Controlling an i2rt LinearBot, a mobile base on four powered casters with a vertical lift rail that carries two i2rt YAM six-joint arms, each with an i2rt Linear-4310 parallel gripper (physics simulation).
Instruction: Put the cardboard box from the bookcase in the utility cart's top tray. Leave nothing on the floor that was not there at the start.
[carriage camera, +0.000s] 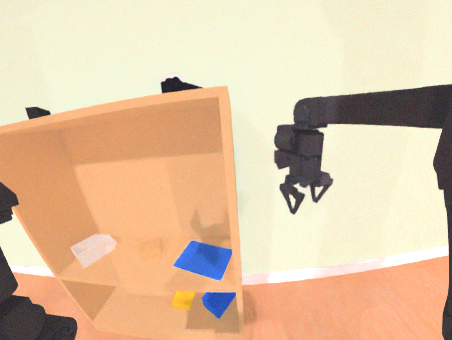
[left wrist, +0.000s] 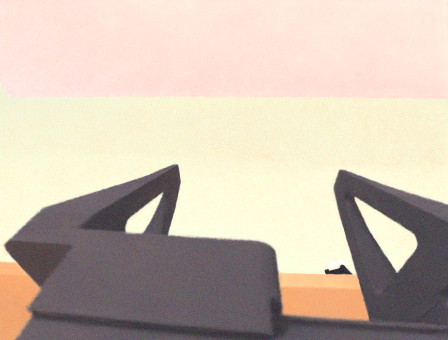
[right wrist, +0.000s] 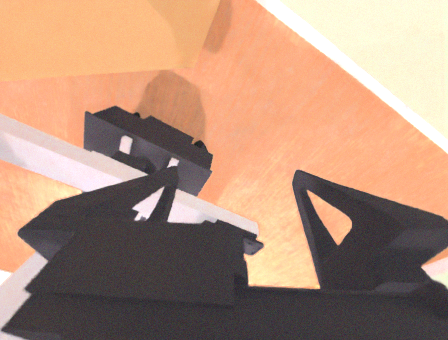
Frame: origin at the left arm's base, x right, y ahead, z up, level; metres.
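Where they show: left gripper, fingertip midpoint: (left wrist: 255, 175); right gripper, fingertip midpoint: (carriage camera: 304, 207) (right wrist: 234, 174).
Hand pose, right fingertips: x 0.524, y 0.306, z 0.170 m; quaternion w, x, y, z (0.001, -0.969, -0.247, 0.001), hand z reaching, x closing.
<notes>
Each offset is from my right fingertips to the top centre of the thing. "spot": to the spot under its first point.
The cardboard box @(dx -0.587, dy +0.131, dz -0.243 m) (carriage camera: 151, 248), small and tan, sits on the bookcase's middle shelf, between a whitish block and a blue flat item. The bookcase (carriage camera: 234, 200) (left wrist: 320, 302) (right wrist: 75, 40) stands at the left in the carriage view. My right gripper (carriage camera: 305, 206) (right wrist: 234, 174) is open and empty, pointing down in the air to the right of the bookcase, apart from the box. My left gripper (left wrist: 255, 175) is open and empty, facing the wall above the bookcase's top edge; its fingers do not show in the carriage view. The utility cart cannot be made out in these views.
The whitish block @(spot: dx -0.838, dy +0.081, dz -0.235 m) (carriage camera: 94, 249) and blue flat item @(dx -0.340, dy +0.101, dz -0.285 m) (carriage camera: 205, 260) flank the box. A yellow block @(dx -0.503, dy +0.148, dz -0.600 m) (carriage camera: 183, 300) and another blue item @(dx -0.305, dy +0.130, dz -0.570 m) (carriage camera: 218, 303) lie on the shelf below. A black item @(dx -0.304, dy +0.099, dz +0.385 m) (carriage camera: 177, 85) is on the bookcase top. A dark wheeled base part (right wrist: 150, 140) stands near the bookcase.
</notes>
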